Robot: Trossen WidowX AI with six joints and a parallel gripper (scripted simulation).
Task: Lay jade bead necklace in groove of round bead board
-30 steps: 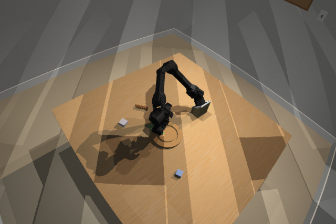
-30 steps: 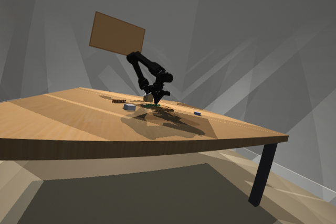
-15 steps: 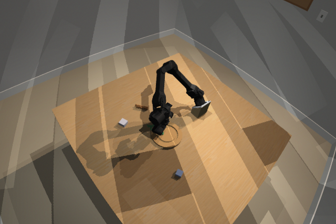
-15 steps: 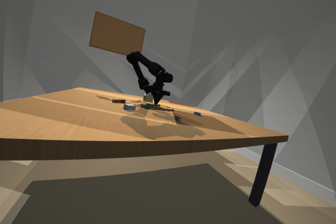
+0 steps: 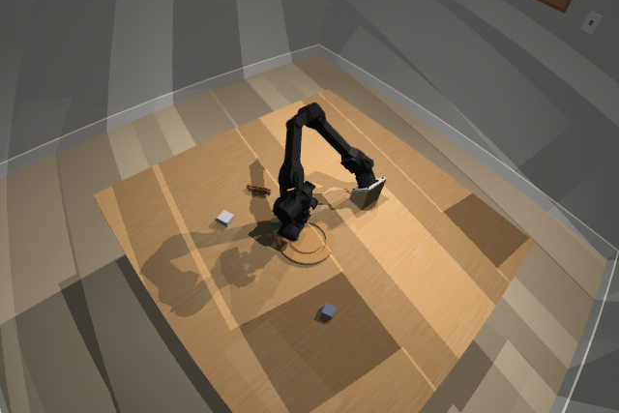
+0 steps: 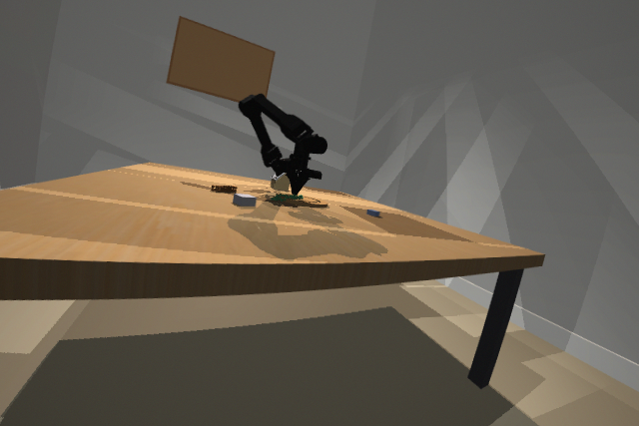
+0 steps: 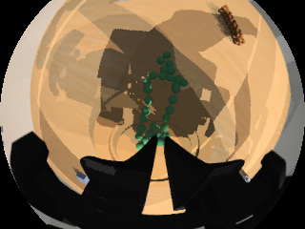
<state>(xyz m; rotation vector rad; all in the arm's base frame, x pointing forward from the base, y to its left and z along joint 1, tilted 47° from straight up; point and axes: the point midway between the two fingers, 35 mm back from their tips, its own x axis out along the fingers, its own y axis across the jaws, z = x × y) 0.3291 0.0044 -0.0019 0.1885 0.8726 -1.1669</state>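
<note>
The round wooden bead board is 4 cm to the left of my gripper tip, 2 cm behind it and 1 cm below it. From my gripper tip the other things lie so: blue block: 30 cm to the left, 8 cm ahead, 1 cm below; then pale grey block: 19 cm ahead, 18 cm to the right, 1 cm below.
</note>
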